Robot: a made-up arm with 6 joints. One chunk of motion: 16 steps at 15 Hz.
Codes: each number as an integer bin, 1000 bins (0 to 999) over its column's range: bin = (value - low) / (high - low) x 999, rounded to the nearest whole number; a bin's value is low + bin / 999 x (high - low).
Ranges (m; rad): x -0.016..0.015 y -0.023..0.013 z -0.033..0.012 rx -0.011..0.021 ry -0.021..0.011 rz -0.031..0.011
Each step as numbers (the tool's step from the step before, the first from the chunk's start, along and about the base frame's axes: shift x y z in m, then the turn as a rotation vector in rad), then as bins.
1 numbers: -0.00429 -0.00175 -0.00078 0.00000 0.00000 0.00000
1 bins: 377 590 715 343 656 737
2 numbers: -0.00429 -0.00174 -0.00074 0.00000 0.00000 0.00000
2 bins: 377 590 716 343 656 737
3 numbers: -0.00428 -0.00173 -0.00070 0.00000 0.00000 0.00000
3 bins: 378 590 717 343 656 737
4 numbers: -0.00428 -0.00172 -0.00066 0.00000 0.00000 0.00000
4 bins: 378 591 718 343 656 737
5 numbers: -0.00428 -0.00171 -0.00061 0.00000 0.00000 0.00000
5 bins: 378 591 719 343 656 737
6 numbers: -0.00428 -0.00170 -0.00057 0.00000 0.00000 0.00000
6 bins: 378 591 720 343 656 737
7 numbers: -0.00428 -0.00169 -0.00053 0.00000 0.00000 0.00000
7 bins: 378 591 721 343 656 737
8 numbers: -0.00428 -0.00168 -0.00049 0.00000 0.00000 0.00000
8 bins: 378 592 722 343 656 737
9 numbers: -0.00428 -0.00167 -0.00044 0.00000 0.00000 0.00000
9 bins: 378 592 723 343 656 737
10 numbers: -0.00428 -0.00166 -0.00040 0.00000 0.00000 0.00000
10 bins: 378 592 724 343 656 737
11 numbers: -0.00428 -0.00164 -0.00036 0.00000 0.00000 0.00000
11 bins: 378 593 725 343 656 737
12 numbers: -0.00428 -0.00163 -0.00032 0.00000 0.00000 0.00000
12 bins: 378 593 725 343 656 737
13 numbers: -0.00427 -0.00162 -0.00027 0.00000 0.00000 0.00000
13 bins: 378 593 727 343 656 737
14 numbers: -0.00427 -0.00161 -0.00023 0.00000 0.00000 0.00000
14 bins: 378 594 727 343 656 737
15 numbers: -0.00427 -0.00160 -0.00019 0.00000 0.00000 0.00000
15 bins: 378 594 728 343 656 737
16 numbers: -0.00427 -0.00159 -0.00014 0.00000 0.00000 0.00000
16 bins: 378 594 729 343 656 737
